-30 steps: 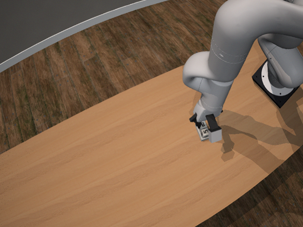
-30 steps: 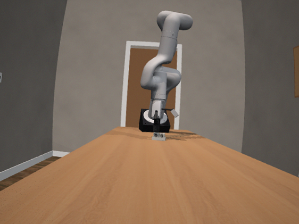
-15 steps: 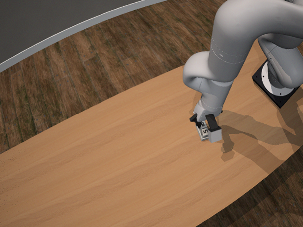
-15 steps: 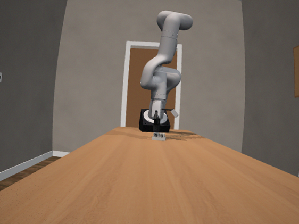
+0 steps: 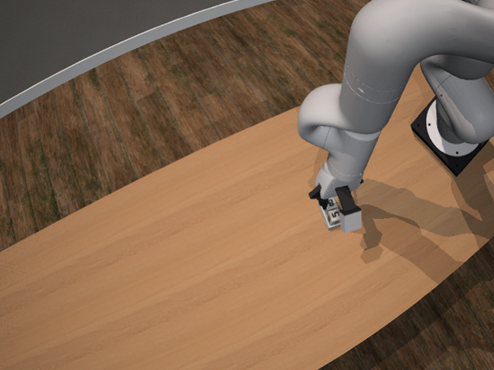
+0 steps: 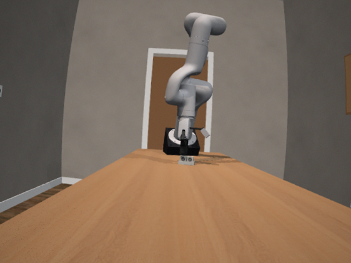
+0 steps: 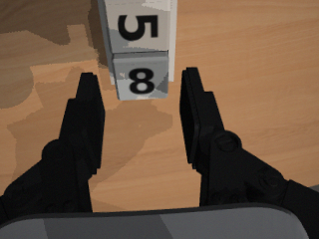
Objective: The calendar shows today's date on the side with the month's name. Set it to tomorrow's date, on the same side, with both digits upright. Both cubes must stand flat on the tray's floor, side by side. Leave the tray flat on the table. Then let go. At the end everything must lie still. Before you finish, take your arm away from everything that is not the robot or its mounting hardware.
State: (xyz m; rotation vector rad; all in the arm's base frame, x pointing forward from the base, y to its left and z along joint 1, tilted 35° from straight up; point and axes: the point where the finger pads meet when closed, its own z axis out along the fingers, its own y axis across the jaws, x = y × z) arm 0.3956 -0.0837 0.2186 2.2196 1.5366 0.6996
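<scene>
Right now my hand is 40 mm above the white digit cube. From my hand the other things lie so: calendar tray: 10 mm ahead, 20 mm to the left, 60 mm below.
</scene>
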